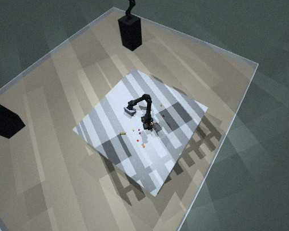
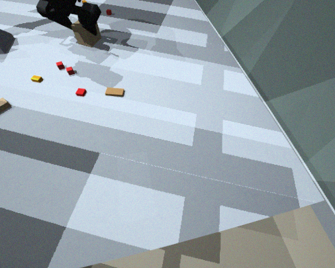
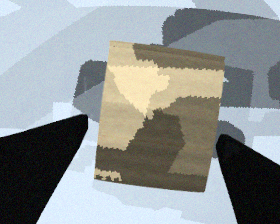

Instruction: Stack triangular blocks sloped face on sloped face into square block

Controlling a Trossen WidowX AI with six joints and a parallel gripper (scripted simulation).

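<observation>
Now: the wooden triangular block 1 cm to the right of my gripper tip and 1 cm above it. From my gripper tip the other things lie so: pale bar (18 cm behind, 30 cm to the right, 3 cm below); flat tan piece (11 cm ahead, 25 cm to the right, 3 cm below).
</observation>
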